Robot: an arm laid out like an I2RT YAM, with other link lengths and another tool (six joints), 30 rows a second.
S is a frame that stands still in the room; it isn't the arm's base.
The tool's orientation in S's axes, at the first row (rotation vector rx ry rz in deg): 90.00 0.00 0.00
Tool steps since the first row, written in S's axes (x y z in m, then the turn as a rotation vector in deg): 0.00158 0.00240 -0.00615 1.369 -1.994 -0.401; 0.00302 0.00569 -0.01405 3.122 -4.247 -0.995; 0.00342 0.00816 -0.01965 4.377 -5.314 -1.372; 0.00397 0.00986 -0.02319 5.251 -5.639 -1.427; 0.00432 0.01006 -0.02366 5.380 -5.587 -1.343; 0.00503 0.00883 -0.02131 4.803 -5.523 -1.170; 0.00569 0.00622 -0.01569 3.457 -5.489 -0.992; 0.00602 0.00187 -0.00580 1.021 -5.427 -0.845; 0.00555 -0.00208 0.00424 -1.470 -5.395 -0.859; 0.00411 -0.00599 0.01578 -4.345 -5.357 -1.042
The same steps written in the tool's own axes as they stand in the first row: 0.00158 -0.00615 -0.00240 1.369 -0.401 1.994; 0.00302 -0.01405 -0.00569 3.122 -0.995 4.247; 0.00342 -0.01965 -0.00816 4.377 -1.372 5.314; 0.00397 -0.02319 -0.00986 5.251 -1.427 5.639; 0.00432 -0.02366 -0.01006 5.380 -1.343 5.587; 0.00503 -0.02131 -0.00883 4.803 -1.170 5.523; 0.00569 -0.01569 -0.00622 3.457 -0.992 5.489; 0.00602 -0.00580 -0.00187 1.021 -0.845 5.427; 0.00555 0.00424 0.00208 -1.470 -0.859 5.395; 0.00411 0.01578 0.00599 -4.345 -1.042 5.357
